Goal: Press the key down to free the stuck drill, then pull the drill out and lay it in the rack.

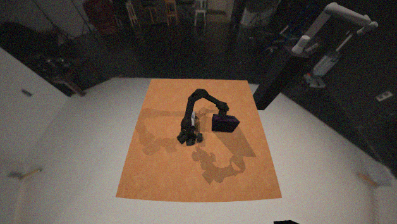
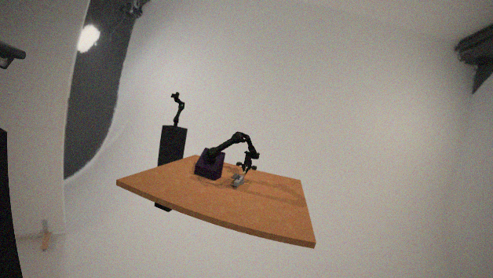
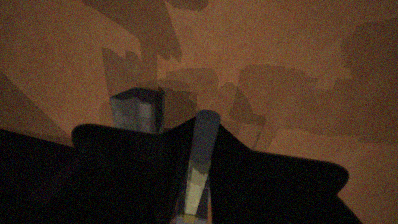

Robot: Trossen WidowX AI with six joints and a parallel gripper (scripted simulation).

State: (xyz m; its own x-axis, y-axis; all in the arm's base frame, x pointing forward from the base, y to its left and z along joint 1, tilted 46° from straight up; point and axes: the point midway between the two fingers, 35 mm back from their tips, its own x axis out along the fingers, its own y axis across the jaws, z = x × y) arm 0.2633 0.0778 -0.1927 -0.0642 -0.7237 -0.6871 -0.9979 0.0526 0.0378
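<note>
My gripper tip is 40 mm to the left of the pale cylindrical drill and 30 mm below it. From my gripper tip the other things lie so: grey rack: 70 mm behind, 30 mm to the right, 30 mm below.
</note>
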